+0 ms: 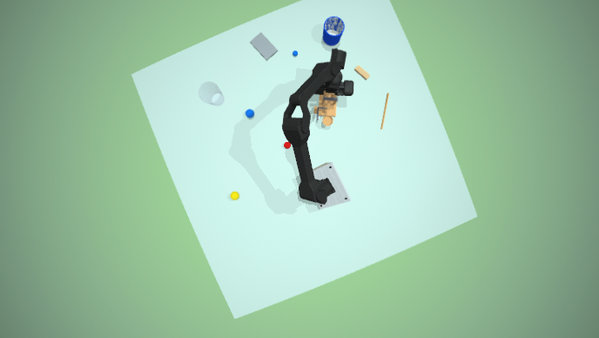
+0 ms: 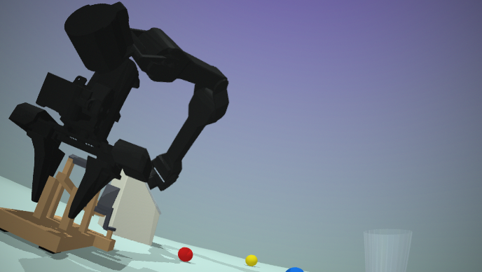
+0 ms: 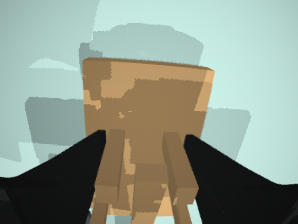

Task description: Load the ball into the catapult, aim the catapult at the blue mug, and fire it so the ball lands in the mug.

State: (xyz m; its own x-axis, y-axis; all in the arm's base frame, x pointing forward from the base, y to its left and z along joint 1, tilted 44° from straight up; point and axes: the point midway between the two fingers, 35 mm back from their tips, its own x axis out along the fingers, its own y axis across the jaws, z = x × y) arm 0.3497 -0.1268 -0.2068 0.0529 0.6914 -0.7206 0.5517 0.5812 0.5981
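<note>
Now: gripper tip 28 cm to the right of the red ball, 11 cm past it and 2 cm above it. From my gripper tip the other things lie so: small wooden block (19 cm to the right, 3 cm below, 1 cm ahead); small blue ball (24 cm ahead, 3 cm to the left, 2 cm below); catapult (5 cm to the left, 5 cm behind, 2 cm above).
</note>
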